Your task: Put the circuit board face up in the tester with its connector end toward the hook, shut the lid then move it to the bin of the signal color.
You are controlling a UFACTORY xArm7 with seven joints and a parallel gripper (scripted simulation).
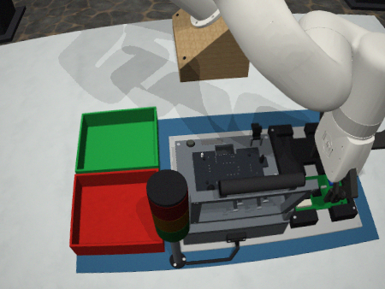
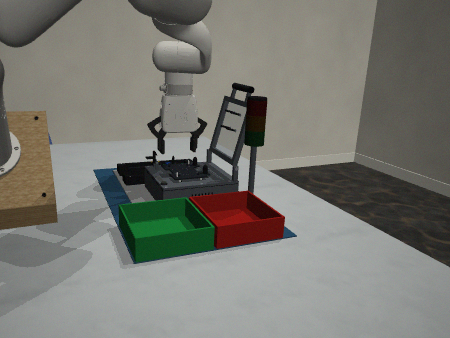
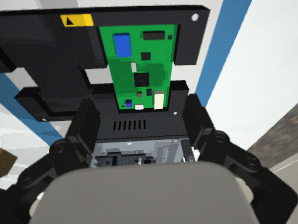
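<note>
Now: the green circuit board 6 cm below my hand. Round my hand: tester plate: 4 cm behind, 16 cm to the right, 1 cm below; then tester lid: 8 cm ahead, 17 cm to the right, 10 cm above; then latch hook: 10 cm behind, 11 cm to the right, 1 cm above.
</note>
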